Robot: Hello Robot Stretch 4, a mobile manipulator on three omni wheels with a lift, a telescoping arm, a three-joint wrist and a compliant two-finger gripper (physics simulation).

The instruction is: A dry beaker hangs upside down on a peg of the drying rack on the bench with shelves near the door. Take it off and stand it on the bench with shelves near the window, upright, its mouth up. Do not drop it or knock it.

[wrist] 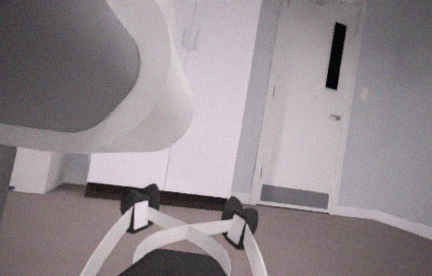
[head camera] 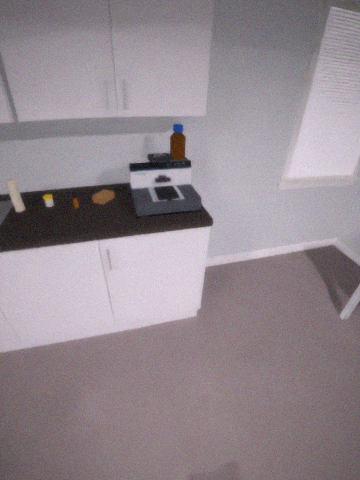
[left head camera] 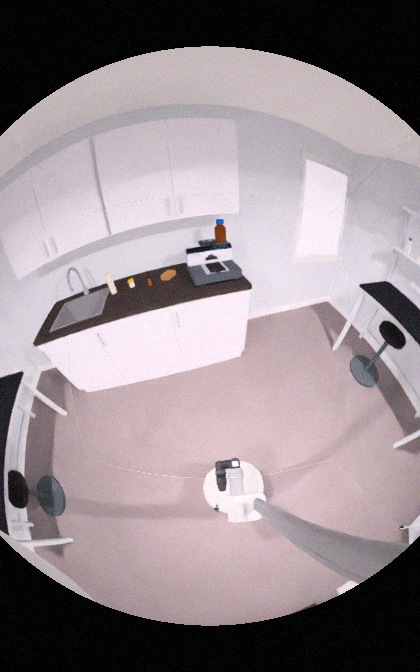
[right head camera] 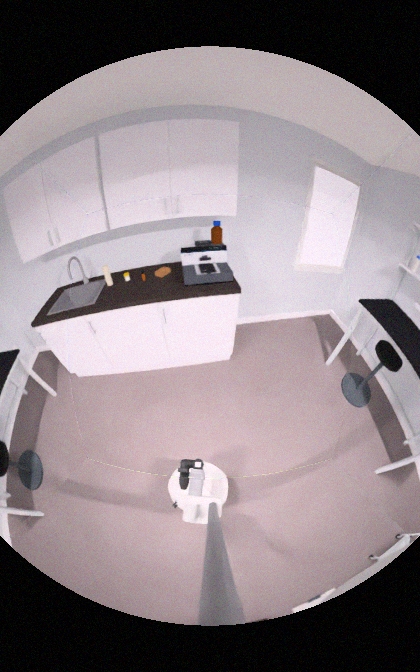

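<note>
My gripper (wrist: 191, 206) is open and empty in the wrist view, its two dark fingertips wide apart above the floor. The beaker and the drying rack do not show in these views. A bench with a black top (left head camera: 387, 296) (right head camera: 389, 312) and shelves above it stands at the right edge of both side head views, close to the window (left head camera: 322, 210) (right head camera: 330, 220) (head camera: 325, 105). The door (wrist: 305, 115) shows in the wrist view, beside tall white cabinets (wrist: 215, 110).
A counter (head camera: 65, 225) (left head camera: 135, 300) holds a sink, small items and a grey instrument (head camera: 167, 202). An amber bottle (head camera: 177, 146) stands on top of it. Stools (left head camera: 392, 335) (right head camera: 31, 470) stand at both sides. Another black-topped bench (left head camera: 10, 400) is at the left edge.
</note>
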